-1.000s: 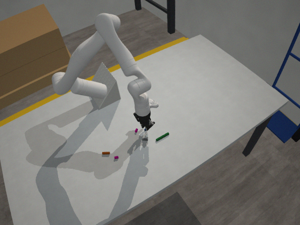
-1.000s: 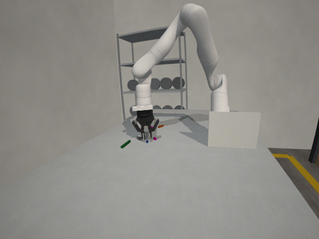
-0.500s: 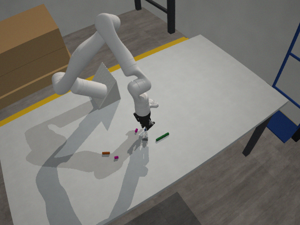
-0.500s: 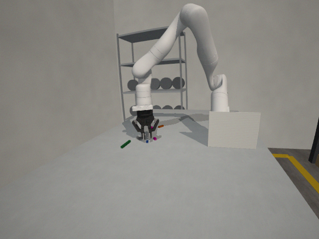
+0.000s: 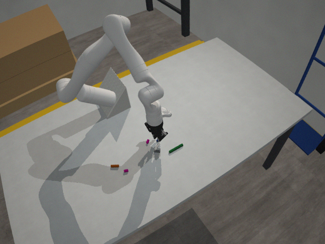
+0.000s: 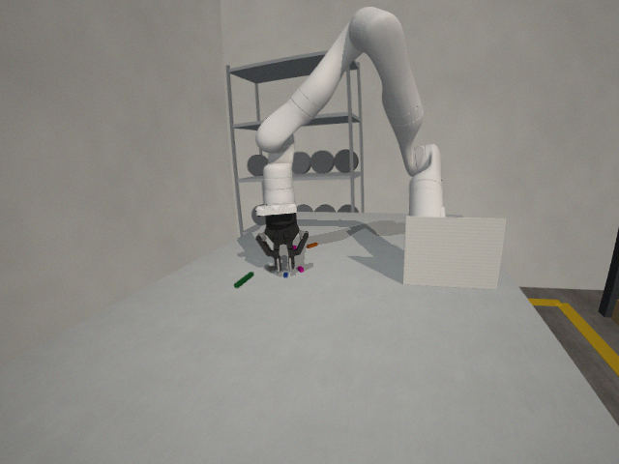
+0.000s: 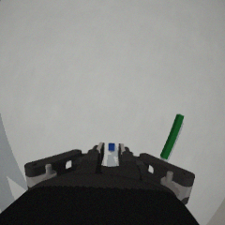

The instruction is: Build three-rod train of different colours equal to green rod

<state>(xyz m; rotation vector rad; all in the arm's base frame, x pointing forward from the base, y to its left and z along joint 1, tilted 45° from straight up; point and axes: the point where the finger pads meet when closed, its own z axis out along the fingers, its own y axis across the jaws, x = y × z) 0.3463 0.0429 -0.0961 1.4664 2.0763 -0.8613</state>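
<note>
Now: hand 30 mm above the blue rod. From my hand the other things lie so: grey rod 50 mm ahead, 40 mm to the right, 30 mm below; then orange rod 260 mm to the right, 30 mm below, 10 mm ahead; then green rod 90 mm ahead, 50 mm to the left, 30 mm below.
</note>
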